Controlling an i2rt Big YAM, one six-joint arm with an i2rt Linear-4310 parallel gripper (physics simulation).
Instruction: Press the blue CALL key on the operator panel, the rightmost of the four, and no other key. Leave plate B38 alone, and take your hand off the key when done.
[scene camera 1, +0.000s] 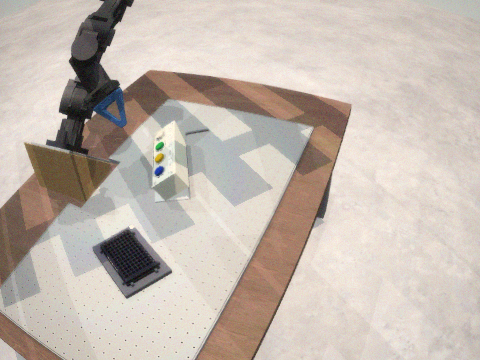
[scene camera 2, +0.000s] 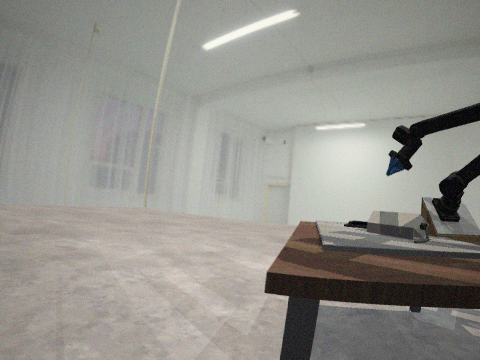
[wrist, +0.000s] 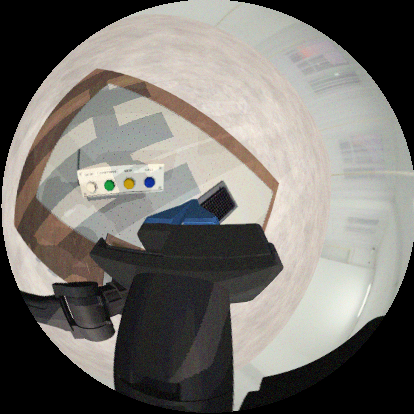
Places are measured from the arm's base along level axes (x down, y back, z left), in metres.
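Pixels of known places: gripper, fingertip midpoint: (scene camera 1: 124, 126) (scene camera 2: 387, 175) (wrist: 194, 203); arm's base, origin of the base link: (scene camera 1: 66, 150) (scene camera 2: 444, 210).
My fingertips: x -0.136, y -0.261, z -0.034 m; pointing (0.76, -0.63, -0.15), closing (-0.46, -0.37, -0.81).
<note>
For each thing: its middle in the pictures, then the offset to it from my fingertips. "spot": a spot on its surface instead. Level surfaces: height alone.
- operator panel, body centre: (scene camera 1: 169, 158) (wrist: 120, 176) (scene camera 2: 396, 223) dx +0.194, dy -0.009, dz +0.148 m
- blue CALL key, body centre: (scene camera 1: 159, 171) (wrist: 149, 181) dx +0.172, dy -0.024, dz +0.071 m
- dark gridded plate, body centre: (scene camera 1: 127, 256) (wrist: 216, 206) dx +0.216, dy -0.048, dz -0.155 m
- pale perforated board, its level: dx +0.235 m
- wooden table, its level: dx +0.248 m
- cable, surface spot: (scene camera 1: 197, 132) spot: dx +0.233, dy -0.004, dz +0.324 m
The operator panel (scene camera 1: 175, 186) (scene camera 2: 390, 226) (wrist: 159, 175) is a pale box with a row of white, green, yellow and blue keys. The blue CALL key (scene camera 1: 159, 171) (wrist: 149, 182) is at the row's right end in the wrist view; its travel is too small to judge. My gripper (scene camera 1: 122, 124) (scene camera 2: 388, 174) (wrist: 194, 203) has blue fingers, shut and empty. It hangs in the air well above the table, off the keyed side of the panel, touching no key. The dark gridded plate (scene camera 1: 131, 256) (wrist: 218, 202), seemingly B38, lies apart from the panel on a grey base, label unreadable.
The pale perforated board (scene camera 1: 190, 310) lies on the wooden table (scene camera 1: 275, 255) (scene camera 2: 370, 280). A tan wedge-shaped mount (scene camera 1: 60, 172) carries the arm's base at the table's side. A thin dark rod or cable (scene camera 1: 197, 132) extends behind the panel.
</note>
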